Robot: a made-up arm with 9 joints. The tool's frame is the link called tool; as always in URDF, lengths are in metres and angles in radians. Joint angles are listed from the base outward. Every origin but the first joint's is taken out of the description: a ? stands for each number. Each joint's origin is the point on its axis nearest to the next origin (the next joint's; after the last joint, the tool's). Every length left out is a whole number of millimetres.
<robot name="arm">
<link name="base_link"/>
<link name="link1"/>
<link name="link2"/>
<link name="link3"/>
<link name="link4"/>
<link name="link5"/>
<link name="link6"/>
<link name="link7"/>
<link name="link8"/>
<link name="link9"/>
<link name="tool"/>
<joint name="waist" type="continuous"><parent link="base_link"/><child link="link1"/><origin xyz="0.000 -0.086 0.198" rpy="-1.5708 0.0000 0.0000"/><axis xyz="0 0 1"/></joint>
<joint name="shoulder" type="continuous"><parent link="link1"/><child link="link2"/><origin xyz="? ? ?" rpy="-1.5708 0.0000 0.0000"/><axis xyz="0 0 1"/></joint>
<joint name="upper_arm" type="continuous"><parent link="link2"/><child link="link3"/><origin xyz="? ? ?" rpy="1.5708 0.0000 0.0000"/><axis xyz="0 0 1"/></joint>
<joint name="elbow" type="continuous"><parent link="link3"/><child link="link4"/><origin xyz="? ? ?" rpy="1.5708 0.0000 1.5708"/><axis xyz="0 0 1"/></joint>
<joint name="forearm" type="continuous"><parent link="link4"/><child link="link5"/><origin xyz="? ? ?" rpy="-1.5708 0.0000 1.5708"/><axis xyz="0 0 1"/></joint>
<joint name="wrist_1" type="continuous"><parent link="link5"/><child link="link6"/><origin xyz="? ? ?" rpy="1.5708 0.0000 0.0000"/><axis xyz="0 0 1"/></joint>
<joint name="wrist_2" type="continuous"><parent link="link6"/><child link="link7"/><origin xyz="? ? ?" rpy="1.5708 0.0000 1.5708"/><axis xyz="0 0 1"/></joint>
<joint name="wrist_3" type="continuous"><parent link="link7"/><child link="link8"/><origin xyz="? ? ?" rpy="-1.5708 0.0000 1.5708"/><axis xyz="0 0 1"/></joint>
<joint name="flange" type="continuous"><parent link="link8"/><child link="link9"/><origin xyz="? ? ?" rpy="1.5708 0.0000 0.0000"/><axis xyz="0 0 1"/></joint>
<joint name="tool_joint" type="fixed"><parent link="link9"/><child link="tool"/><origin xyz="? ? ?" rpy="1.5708 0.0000 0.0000"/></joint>
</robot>
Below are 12 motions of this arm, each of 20 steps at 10 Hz.
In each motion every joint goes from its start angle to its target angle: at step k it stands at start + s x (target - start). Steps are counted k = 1, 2, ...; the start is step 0. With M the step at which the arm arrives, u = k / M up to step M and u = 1 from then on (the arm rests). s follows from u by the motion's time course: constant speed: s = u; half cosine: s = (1 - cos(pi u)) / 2; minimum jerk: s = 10 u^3 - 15 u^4 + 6 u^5.
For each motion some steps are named. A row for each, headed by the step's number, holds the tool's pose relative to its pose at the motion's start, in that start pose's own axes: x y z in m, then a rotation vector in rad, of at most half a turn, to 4 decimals.
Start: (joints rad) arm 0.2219 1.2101 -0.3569 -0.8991 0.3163 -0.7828 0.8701 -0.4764 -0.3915
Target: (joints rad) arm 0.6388 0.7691 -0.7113 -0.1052 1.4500 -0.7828 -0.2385 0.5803 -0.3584
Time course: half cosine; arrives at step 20
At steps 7, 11, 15, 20:
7: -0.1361 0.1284 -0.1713 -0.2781 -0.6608 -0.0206
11: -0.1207 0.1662 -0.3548 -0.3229 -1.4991 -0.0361
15: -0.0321 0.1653 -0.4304 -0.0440 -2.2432 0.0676
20: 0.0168 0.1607 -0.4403 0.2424 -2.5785 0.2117

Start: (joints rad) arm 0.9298 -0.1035 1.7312 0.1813 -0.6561 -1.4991 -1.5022 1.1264 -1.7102
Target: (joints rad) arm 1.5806 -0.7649 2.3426 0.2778 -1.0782 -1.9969 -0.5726 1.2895 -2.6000
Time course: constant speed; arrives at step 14
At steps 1, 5, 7, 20:
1: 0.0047 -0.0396 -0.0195 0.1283 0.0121 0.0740
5: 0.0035 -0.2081 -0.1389 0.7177 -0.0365 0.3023
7: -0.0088 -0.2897 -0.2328 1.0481 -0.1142 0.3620
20: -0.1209 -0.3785 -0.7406 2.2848 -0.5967 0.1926

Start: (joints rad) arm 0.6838 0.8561 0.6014 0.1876 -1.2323 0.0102 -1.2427 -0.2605 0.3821
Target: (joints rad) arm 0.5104 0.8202 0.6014 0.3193 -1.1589 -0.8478 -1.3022 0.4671 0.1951
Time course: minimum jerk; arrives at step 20
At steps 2, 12, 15, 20:
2: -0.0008 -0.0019 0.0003 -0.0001 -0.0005 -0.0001
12: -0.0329 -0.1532 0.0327 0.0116 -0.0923 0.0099
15: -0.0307 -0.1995 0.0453 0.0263 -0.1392 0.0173
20: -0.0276 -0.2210 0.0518 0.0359 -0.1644 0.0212

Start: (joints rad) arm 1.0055 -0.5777 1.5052 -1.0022 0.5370 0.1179 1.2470 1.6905 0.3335
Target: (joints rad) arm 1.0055 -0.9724 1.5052 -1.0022 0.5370 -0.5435 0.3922 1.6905 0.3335
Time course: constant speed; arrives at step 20
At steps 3, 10, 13, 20:
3: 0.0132 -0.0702 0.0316 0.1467 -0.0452 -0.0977
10: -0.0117 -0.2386 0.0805 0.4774 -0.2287 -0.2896
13: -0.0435 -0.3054 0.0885 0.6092 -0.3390 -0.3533
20: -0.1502 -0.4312 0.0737 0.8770 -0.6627 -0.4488

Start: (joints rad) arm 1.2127 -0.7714 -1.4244 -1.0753 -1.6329 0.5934 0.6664 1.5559 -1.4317
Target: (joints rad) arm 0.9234 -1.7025 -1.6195 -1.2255 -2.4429 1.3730 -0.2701 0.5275 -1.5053
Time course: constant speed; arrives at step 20
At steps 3, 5, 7, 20:
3: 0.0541 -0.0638 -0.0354 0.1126 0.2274 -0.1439
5: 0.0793 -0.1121 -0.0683 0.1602 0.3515 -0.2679
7: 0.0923 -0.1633 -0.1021 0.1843 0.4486 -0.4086
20: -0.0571 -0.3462 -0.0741 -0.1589 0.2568 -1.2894

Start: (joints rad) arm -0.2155 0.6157 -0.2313 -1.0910 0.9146 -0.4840 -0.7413 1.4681 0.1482
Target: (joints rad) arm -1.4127 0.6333 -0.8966 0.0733 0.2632 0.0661 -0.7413 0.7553 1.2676
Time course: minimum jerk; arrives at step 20
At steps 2, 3, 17, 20:
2: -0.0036 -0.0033 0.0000 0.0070 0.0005 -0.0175
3: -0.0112 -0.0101 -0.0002 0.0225 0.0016 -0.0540
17: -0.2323 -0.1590 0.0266 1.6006 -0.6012 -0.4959
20: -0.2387 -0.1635 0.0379 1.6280 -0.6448 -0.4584

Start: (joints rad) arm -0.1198 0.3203 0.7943 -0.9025 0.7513 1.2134 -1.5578 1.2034 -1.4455
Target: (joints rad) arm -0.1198 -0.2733 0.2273 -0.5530 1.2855 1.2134 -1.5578 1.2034 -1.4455
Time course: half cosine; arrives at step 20
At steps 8, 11, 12, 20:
8: 0.0467 -0.0920 0.0247 0.1931 0.2091 0.0289
11: 0.0795 -0.1556 0.0099 0.3363 0.3659 0.0702
12: 0.0898 -0.1752 -0.0007 0.3854 0.4195 0.0878
20: 0.1298 -0.2476 -0.0808 0.6204 0.6722 0.1930

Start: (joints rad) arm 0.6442 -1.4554 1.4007 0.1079 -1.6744 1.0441 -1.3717 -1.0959 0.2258
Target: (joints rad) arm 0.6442 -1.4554 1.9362 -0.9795 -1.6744 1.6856 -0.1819 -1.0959 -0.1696
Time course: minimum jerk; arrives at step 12
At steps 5, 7, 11, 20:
5: 0.0292 -0.1556 0.1008 0.3850 -0.3400 0.1392
7: 0.0237 -0.3805 0.1480 0.8179 -0.5760 0.3830
11: 0.1375 -0.6712 0.0892 1.3780 -0.6846 0.7645
20: 0.1408 -0.6750 0.0875 1.3868 -0.6845 0.7709

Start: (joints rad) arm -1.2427 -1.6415 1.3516 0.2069 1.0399 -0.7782 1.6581 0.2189 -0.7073
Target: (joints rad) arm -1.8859 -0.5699 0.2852 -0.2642 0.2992 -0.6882 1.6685 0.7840 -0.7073
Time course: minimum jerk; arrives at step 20
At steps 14, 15, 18, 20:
14: 0.2428 -0.6523 -0.5062 0.5692 1.1687 -1.5375
15: 0.1873 -0.6605 -0.5692 0.6300 1.2939 -1.6246
18: 0.0857 -0.6435 -0.6613 0.7377 1.5027 -1.7501
20: 0.0760 -0.6401 -0.6689 0.7481 1.5221 -1.7605

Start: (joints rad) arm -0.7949 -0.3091 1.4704 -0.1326 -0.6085 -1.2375 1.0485 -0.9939 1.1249
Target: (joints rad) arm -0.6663 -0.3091 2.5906 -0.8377 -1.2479 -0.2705 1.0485 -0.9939 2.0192
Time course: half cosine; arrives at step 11
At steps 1, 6, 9, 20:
1: 0.0011 -0.0068 0.0003 0.0031 0.0336 0.0036
6: -0.0418 -0.1430 -0.0095 0.1299 0.7652 0.0263
9: -0.1079 -0.1554 -0.0123 0.1724 1.0818 -0.0639
20: -0.1214 -0.1508 -0.0129 0.1698 1.1457 -0.0988

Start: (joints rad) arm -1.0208 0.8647 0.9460 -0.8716 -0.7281 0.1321 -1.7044 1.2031 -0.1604
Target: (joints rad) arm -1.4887 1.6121 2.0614 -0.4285 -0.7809 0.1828 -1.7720 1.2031 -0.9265
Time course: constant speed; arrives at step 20
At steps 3, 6, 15, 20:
3: -0.0275 -0.0258 0.0338 -0.1839 -0.0091 -0.0570
6: -0.0538 -0.0410 0.0689 -0.3697 -0.0050 -0.1022
15: -0.1041 -0.0313 0.1594 -0.8905 0.1197 -0.1426
20: -0.1038 -0.0077 0.1908 -1.1091 0.2744 -0.0973

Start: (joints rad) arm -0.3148 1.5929 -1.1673 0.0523 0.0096 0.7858 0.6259 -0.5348 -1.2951
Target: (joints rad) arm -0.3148 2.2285 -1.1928 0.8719 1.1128 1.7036 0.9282 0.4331 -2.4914
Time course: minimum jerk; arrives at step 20
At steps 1, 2, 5, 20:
1: 0.0001 -0.0004 0.0000 0.0005 -0.0008 -0.0010
2: 0.0010 -0.0028 0.0003 0.0039 -0.0062 -0.0072
5: 0.0120 -0.0343 -0.0001 0.0421 -0.0682 -0.0861
20: 0.0734 -0.2002 -0.3008 0.0919 -0.1799 -0.3992

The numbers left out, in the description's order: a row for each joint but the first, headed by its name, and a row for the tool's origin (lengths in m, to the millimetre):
shoulder: 0.111 -0.277 0.000
upper_arm: 0.118 -0.062 0.000
elbow: -0.106 -0.278 0.000
forearm: 0.291 -0.178 0.000
wrist_1: 0.044 -0.195 0.000
wrist_2: -0.068 -0.102 0.000
wrist_3: 0.073 -0.231 0.000
flange: -0.106 -0.375 0.000
tool: 0.104 -0.223 0.000

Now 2 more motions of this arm.
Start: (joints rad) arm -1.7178 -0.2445 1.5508 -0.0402 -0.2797 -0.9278 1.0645 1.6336 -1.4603
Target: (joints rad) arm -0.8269 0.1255 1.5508 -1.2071 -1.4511 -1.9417 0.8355 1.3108 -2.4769
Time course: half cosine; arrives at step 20
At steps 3, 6, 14, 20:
3: -0.0202 0.0478 -0.0378 -0.0838 -0.1090 0.0362
6: -0.0669 0.1640 -0.1675 -0.3079 -0.4189 0.1468
14: 0.0750 0.2937 -0.7672 -1.0746 -1.4819 0.7891
20: 0.2395 0.2337 -0.8681 -1.2864 -1.6962 1.1233

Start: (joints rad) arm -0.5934 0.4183 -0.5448 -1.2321 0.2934 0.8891 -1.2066 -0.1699 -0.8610
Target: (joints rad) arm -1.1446 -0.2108 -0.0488 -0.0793 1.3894 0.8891 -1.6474 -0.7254 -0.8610
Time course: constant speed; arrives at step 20
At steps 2, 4, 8, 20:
2: -0.0020 0.0067 0.0465 0.1015 -0.0441 -0.1579
4: -0.0083 0.0077 0.0912 0.2114 -0.1055 -0.3095
8: -0.0386 -0.0023 0.1714 0.4468 -0.2727 -0.5917
20: -0.2352 -0.0065 0.2948 1.1345 -0.9875 -1.2981

